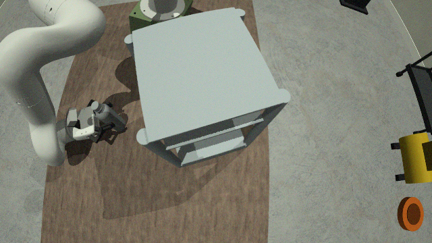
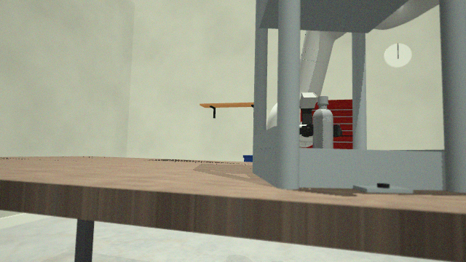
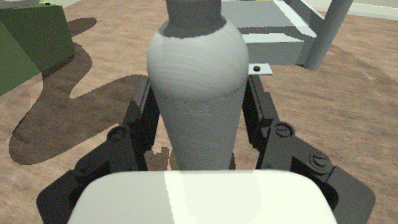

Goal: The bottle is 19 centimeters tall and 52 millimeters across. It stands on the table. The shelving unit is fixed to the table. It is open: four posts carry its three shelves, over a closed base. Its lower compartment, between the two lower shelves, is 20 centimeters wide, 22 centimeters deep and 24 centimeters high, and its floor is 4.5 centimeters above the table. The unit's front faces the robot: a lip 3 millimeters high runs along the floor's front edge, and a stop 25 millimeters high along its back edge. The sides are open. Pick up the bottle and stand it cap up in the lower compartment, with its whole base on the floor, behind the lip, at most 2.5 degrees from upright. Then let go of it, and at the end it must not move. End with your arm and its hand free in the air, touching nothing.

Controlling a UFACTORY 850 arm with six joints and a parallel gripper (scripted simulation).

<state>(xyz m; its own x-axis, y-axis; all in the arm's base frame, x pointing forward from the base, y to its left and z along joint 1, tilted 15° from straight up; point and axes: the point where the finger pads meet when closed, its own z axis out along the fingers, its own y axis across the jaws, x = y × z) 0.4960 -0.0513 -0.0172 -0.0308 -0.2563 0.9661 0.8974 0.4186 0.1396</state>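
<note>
The grey bottle is 2 cm above my hand. Round my hand: grey shelving unit: 31 cm to the left, 9 cm above, 4 cm behind.
</note>
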